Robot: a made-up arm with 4 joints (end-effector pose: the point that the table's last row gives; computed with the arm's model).
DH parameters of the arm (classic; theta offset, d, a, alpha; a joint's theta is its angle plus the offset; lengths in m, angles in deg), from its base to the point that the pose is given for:
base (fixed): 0 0.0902 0 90
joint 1: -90 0.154 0.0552 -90
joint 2: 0 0.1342 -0.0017 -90
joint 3: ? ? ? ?
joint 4: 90 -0.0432 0.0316 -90
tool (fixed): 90 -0.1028 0 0
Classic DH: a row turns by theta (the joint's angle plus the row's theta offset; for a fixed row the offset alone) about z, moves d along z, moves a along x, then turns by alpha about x.
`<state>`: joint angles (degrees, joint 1 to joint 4).
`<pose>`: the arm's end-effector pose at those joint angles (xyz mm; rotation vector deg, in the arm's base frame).
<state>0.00 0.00 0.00 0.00</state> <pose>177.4 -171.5 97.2 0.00 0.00 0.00</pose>
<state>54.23 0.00 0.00 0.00</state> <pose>98.0 -171.5 238.2 0.00 -54.23 0.00</pose>
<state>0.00 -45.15 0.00 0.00</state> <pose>177.4 -122.2 91.3 -45.15 0.00 0.00</pose>
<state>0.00 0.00 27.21 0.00</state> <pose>200.3 -171.5 70.8 0.00 27.21 0.00</pose>
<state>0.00 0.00 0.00 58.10</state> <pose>177.4 -243.9 172.5 -58.10 0.00 0.00</pose>
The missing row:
joint 3: 0 0.0141 -0.1633 -90
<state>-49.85 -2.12 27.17 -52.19</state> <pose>126.6 -76.3 -73.9 41.67 71.27 -34.39</pose>
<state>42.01 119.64 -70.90 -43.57</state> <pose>85.3 -240.7 122.5 -153.37 81.72 7.79</pose>
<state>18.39 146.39 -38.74 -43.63</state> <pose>147.3 -250.6 46.1 -162.78 32.11 17.74</pose>
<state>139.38 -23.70 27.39 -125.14</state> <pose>-226.5 15.4 230.1 73.21 -85.53 96.53</pose>
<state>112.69 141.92 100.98 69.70</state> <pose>-55.5 -37.0 370.9 -69.06 -91.67 121.84</pose>
